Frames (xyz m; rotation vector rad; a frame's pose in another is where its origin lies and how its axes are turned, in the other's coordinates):
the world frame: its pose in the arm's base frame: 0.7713 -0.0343 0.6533 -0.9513 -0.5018 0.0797
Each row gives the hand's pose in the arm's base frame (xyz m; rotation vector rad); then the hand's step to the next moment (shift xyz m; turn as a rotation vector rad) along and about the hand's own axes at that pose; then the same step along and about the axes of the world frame.
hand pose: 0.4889 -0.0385 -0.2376 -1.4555 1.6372 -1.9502
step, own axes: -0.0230 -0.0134 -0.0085 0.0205 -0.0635 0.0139
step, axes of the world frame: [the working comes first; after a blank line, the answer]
step, axes of the arm's base frame: 0.0103 0.0260 -0.0003 0.0267 0.0001 0.0627

0.0163 0.0170 0.0150 0.0471 -0.0458 0.0181
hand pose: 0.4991 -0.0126 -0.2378 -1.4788 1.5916 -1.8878
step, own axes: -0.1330 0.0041 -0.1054 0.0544 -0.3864 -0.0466
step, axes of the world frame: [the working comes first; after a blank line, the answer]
step, axes of the arm's base frame: -0.0272 0.1565 -0.0598 0.0879 0.1281 0.3610

-0.0024 0.1353 0.1025 0.2493 -0.1986 0.2299
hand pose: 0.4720 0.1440 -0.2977 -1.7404 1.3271 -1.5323
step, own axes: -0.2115 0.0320 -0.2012 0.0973 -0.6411 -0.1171
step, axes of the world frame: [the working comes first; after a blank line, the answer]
step, axes of the arm's base frame: -0.1799 0.2199 -0.0744 0.1082 0.2162 0.6130

-0.1249 0.1610 0.2115 0.3866 -0.3444 0.4075
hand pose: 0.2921 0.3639 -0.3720 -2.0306 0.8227 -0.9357
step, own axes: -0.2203 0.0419 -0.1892 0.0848 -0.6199 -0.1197
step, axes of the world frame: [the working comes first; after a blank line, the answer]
step, axes of the arm's base frame: -0.2805 0.0829 -0.0224 0.0944 0.2139 0.5926

-0.2328 0.0240 0.1770 0.3662 -0.3315 0.4022
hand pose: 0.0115 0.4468 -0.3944 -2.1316 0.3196 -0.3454
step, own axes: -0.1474 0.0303 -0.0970 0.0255 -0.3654 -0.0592
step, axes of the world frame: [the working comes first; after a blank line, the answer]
step, axes of the arm's base frame: -0.1747 -0.0381 0.0084 0.0371 0.1434 0.3402

-0.1619 -0.0555 0.0527 0.2009 -0.1808 0.2542
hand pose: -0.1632 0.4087 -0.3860 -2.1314 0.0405 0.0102
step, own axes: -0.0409 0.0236 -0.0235 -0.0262 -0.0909 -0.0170
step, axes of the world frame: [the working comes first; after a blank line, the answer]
step, axes of the arm's base frame: -0.0419 -0.0314 -0.0065 -0.0233 0.0346 0.0866

-0.0483 -0.0196 -0.0083 0.0217 -0.0521 0.0778
